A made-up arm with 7 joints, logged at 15 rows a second.
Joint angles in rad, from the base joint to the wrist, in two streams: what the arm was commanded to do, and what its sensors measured. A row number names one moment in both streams.
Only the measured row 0 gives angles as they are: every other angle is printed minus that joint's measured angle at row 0.
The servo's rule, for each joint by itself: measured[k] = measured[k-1] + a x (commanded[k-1-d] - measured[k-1]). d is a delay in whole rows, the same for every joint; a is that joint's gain. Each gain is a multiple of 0.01, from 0.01 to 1. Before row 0 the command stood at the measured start. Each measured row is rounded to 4 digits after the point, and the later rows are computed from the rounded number. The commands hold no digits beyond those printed.
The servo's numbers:
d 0
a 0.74 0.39 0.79 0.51 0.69 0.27 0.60
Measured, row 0: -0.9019 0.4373 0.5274 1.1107 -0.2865 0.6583 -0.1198
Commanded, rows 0 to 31: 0.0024 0.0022 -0.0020 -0.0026 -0.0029 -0.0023 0.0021; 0.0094 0.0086 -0.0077 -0.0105 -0.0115 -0.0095 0.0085; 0.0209 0.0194 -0.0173 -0.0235 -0.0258 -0.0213 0.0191; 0.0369 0.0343 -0.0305 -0.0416 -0.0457 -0.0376 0.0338; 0.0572 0.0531 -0.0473 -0.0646 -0.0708 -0.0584 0.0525; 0.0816 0.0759 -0.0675 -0.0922 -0.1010 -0.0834 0.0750; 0.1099 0.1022 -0.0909 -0.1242 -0.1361 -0.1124 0.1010; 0.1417 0.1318 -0.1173 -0.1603 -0.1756 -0.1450 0.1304; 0.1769 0.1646 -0.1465 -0.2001 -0.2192 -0.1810 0.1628; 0.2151 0.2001 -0.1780 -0.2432 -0.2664 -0.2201 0.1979; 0.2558 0.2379 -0.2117 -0.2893 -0.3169 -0.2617 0.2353; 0.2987 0.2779 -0.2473 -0.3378 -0.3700 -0.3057 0.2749; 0.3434 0.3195 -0.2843 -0.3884 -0.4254 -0.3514 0.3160; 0.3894 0.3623 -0.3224 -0.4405 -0.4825 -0.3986 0.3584; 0.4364 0.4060 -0.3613 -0.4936 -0.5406 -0.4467 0.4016; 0.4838 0.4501 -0.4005 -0.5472 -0.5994 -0.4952 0.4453; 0.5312 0.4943 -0.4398 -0.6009 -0.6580 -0.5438 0.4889; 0.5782 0.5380 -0.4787 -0.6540 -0.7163 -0.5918 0.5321; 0.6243 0.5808 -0.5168 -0.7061 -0.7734 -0.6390 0.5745; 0.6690 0.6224 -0.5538 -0.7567 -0.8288 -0.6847 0.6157; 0.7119 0.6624 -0.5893 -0.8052 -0.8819 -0.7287 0.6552; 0.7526 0.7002 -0.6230 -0.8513 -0.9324 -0.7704 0.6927; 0.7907 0.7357 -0.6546 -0.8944 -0.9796 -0.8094 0.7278; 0.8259 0.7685 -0.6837 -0.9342 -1.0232 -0.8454 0.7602; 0.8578 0.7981 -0.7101 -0.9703 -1.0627 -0.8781 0.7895; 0.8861 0.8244 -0.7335 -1.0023 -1.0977 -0.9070 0.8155; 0.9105 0.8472 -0.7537 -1.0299 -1.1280 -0.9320 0.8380; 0.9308 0.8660 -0.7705 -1.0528 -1.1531 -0.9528 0.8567; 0.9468 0.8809 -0.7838 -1.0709 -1.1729 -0.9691 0.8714; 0.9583 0.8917 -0.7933 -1.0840 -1.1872 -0.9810 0.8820; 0.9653 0.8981 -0.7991 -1.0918 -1.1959 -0.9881 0.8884; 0.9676 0.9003 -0.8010 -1.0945 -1.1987 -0.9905 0.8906
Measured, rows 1 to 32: 0.0018 0.0009 -0.0016 -0.0013 -0.0020 -0.0006 0.0013; 0.0074 0.0039 -0.0064 -0.0060 -0.0086 -0.0030 0.0056; 0.0174 0.0099 -0.0150 -0.0149 -0.0205 -0.0079 0.0137; 0.0318 0.0194 -0.0272 -0.0285 -0.0379 -0.0159 0.0258; 0.0506 0.0325 -0.0431 -0.0469 -0.0606 -0.0274 0.0418; 0.0735 0.0494 -0.0624 -0.0700 -0.0885 -0.0425 0.0617; 0.1004 0.0700 -0.0849 -0.0976 -0.1213 -0.0614 0.0853; 0.1310 0.0941 -0.1105 -0.1296 -0.1588 -0.0840 0.1124; 0.1650 0.1216 -0.1389 -0.1656 -0.2005 -0.1102 0.1426; 0.2021 0.1522 -0.1698 -0.2052 -0.2460 -0.1399 0.1758; 0.2418 0.1856 -0.2029 -0.2481 -0.2949 -0.1728 0.2115; 0.2839 0.2216 -0.2380 -0.2938 -0.3467 -0.2087 0.2495; 0.3279 0.2598 -0.2746 -0.3420 -0.4010 -0.2472 0.2894; 0.3734 0.2998 -0.3124 -0.3922 -0.4572 -0.2881 0.3308; 0.4200 0.3412 -0.3510 -0.4439 -0.5147 -0.3309 0.3733; 0.4672 0.3837 -0.3901 -0.4966 -0.5731 -0.3753 0.4165; 0.5146 0.4268 -0.4294 -0.5498 -0.6317 -0.4208 0.4599; 0.5617 0.4702 -0.4683 -0.6029 -0.6901 -0.4670 0.5032; 0.6080 0.5133 -0.5066 -0.6555 -0.7476 -0.5134 0.5460; 0.6531 0.5558 -0.5439 -0.7071 -0.8036 -0.5597 0.5878; 0.6966 0.5974 -0.5798 -0.7571 -0.8576 -0.6053 0.6282; 0.7380 0.6375 -0.6139 -0.8051 -0.9092 -0.6499 0.6669; 0.7770 0.6758 -0.6461 -0.8506 -0.9578 -0.6930 0.7034; 0.8132 0.7120 -0.6758 -0.8932 -1.0029 -0.7341 0.7375; 0.8462 0.7456 -0.7029 -0.9325 -1.0442 -0.7730 0.7687; 0.8757 0.7763 -0.7271 -0.9681 -1.0811 -0.8092 0.7968; 0.9015 0.8040 -0.7481 -0.9996 -1.1135 -0.8424 0.8215; 0.9232 0.8282 -0.7658 -1.0267 -1.1408 -0.8722 0.8426; 0.9407 0.8488 -0.7800 -1.0492 -1.1629 -0.8984 0.8599; 0.9537 0.8655 -0.7905 -1.0669 -1.1797 -0.9207 0.8732; 0.9623 0.8782 -0.7973 -1.0796 -1.1909 -0.9389 0.8823; 0.9662 0.8868 -0.8002 -1.0872 -1.1963 -0.9528 0.8873
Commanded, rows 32 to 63: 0.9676 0.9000 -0.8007 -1.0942 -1.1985 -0.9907 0.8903; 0.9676 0.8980 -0.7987 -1.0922 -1.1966 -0.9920 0.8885; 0.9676 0.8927 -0.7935 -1.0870 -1.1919 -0.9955 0.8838; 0.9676 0.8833 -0.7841 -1.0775 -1.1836 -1.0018 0.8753; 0.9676 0.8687 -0.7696 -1.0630 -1.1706 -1.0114 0.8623; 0.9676 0.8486 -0.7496 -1.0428 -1.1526 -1.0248 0.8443; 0.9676 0.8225 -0.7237 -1.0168 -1.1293 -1.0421 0.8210; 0.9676 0.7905 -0.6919 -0.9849 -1.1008 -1.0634 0.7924; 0.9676 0.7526 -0.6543 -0.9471 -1.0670 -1.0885 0.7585; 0.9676 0.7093 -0.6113 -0.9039 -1.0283 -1.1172 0.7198; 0.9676 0.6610 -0.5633 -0.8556 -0.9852 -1.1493 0.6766; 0.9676 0.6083 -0.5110 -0.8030 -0.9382 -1.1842 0.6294; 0.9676 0.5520 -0.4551 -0.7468 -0.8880 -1.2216 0.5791; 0.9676 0.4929 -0.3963 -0.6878 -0.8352 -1.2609 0.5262; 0.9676 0.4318 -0.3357 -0.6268 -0.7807 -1.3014 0.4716; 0.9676 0.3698 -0.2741 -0.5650 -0.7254 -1.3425 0.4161; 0.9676 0.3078 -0.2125 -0.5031 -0.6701 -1.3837 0.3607; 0.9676 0.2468 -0.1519 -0.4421 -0.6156 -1.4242 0.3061; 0.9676 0.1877 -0.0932 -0.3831 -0.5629 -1.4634 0.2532; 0.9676 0.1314 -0.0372 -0.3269 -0.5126 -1.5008 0.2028; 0.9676 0.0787 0.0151 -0.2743 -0.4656 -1.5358 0.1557; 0.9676 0.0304 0.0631 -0.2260 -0.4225 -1.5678 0.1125; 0.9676 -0.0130 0.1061 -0.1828 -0.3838 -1.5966 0.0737; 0.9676 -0.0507 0.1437 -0.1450 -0.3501 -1.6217 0.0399; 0.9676 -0.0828 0.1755 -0.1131 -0.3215 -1.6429 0.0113; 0.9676 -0.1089 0.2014 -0.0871 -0.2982 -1.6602 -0.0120; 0.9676 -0.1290 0.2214 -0.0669 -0.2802 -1.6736 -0.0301; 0.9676 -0.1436 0.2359 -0.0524 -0.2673 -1.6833 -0.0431; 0.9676 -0.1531 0.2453 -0.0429 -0.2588 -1.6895 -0.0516; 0.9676 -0.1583 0.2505 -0.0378 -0.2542 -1.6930 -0.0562; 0.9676 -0.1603 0.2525 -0.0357 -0.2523 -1.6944 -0.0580; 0.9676 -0.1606 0.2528 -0.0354 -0.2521 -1.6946 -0.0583
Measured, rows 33 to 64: 0.9672 0.8919 -0.8006 -1.0908 -1.1978 -0.9630 0.8891; 0.9675 0.8943 -0.7991 -1.0915 -1.1970 -0.9708 0.8887; 0.9676 0.8937 -0.7947 -1.0892 -1.1935 -0.9775 0.8858; 0.9676 0.8896 -0.7863 -1.0832 -1.1867 -0.9841 0.8795; 0.9676 0.8814 -0.7731 -1.0729 -1.1756 -0.9915 0.8692; 0.9676 0.8686 -0.7545 -1.0575 -1.1597 -1.0005 0.8543; 0.9676 0.8506 -0.7302 -1.0367 -1.1387 -1.0117 0.8343; 0.9676 0.8272 -0.6999 -1.0103 -1.1125 -1.0257 0.8092; 0.9676 0.7981 -0.6639 -0.9781 -1.0811 -1.0427 0.7788; 0.9676 0.7635 -0.6223 -0.9403 -1.0447 -1.0628 0.7434; 0.9676 0.7235 -0.5757 -0.8971 -1.0036 -1.0862 0.7033; 0.9676 0.6786 -0.5246 -0.8491 -0.9585 -1.1127 0.6590; 0.9676 0.6292 -0.4697 -0.7969 -0.9099 -1.1421 0.6111; 0.9676 0.5760 -0.4117 -0.7413 -0.8584 -1.1742 0.5602; 0.9676 0.5198 -0.3517 -0.6829 -0.8048 -1.2085 0.5070; 0.9676 0.4613 -0.2904 -0.6228 -0.7500 -1.2447 0.4525; 0.9676 0.4014 -0.2289 -0.5618 -0.6949 -1.2822 0.3974; 0.9676 0.3411 -0.1681 -0.5008 -0.6402 -1.3205 0.3426; 0.9676 0.2813 -0.1089 -0.4408 -0.5869 -1.3591 0.2890; 0.9676 0.2228 -0.0523 -0.3827 -0.5356 -1.3974 0.2373; 0.9676 0.1666 0.0009 -0.3274 -0.4873 -1.4348 0.1883; 0.9676 0.1135 0.0500 -0.2757 -0.4426 -1.4707 0.1428; 0.9676 0.0642 0.0943 -0.2283 -0.4020 -1.5047 0.1013; 0.9676 0.0194 0.1333 -0.1858 -0.3662 -1.5363 0.0645; 0.9676 -0.0205 0.1666 -0.1487 -0.3354 -1.5651 0.0326; 0.9676 -0.0550 0.1941 -0.1173 -0.3097 -1.5908 0.0058; 0.9676 -0.0839 0.2157 -0.0916 -0.2893 -1.6132 -0.0157; 0.9676 -0.1072 0.2317 -0.0716 -0.2741 -1.6321 -0.0321; 0.9676 -0.1251 0.2424 -0.0570 -0.2635 -1.6476 -0.0438; 0.9676 -0.1380 0.2488 -0.0472 -0.2571 -1.6599 -0.0512; 0.9676 -0.1467 0.2517 -0.0413 -0.2538 -1.6692 -0.0553; 0.9676 -0.1521 0.2526 -0.0383 -0.2526 -1.6761 -0.0571
